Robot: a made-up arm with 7 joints.
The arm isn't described. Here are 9 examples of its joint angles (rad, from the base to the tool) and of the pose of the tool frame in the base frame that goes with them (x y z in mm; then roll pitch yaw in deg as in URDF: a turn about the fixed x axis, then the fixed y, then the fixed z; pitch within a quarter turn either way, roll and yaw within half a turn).
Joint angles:
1: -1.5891 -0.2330 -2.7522 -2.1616 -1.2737 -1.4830 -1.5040
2: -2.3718 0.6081 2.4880 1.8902 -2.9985 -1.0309 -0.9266
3: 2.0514 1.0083 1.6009 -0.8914 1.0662 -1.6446 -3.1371
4: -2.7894 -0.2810 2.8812 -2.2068 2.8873 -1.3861 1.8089
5: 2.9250 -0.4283 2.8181 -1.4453 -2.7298 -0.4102 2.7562
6: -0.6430 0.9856 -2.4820 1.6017 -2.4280 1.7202 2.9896
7: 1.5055 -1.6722 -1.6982 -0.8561 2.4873 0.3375 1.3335
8: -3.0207 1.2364 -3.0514 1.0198 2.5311 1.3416 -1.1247
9: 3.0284 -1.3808 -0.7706 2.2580 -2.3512 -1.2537 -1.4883
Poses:
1: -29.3 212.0 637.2 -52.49 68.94 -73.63
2: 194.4 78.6 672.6 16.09 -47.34 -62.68
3: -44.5 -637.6 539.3 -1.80 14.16 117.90
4: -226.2 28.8 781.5 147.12 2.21 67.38
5: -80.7 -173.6 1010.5 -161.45 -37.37 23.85
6: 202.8 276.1 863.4 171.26 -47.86 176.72
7: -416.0 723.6 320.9 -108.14 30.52 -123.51
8: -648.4 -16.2 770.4 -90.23 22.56 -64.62
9: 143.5 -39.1 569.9 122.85 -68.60 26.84
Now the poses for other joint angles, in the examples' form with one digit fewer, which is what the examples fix.
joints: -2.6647 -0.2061 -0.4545 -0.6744 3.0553 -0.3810 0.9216
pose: 395 -61 1109 163.3 23.3 -52.6
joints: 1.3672 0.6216 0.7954 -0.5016 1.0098 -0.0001 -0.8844
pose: 204 -347 1118 155.8 -4.9 -123.7
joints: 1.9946 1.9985 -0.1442 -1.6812 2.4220 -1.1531 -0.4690
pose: -265 -591 436 109.6 -43.1 175.0
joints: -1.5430 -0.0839 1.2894 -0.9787 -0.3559 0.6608 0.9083
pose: -284 -125 1087 -173.0 -21.4 -25.6
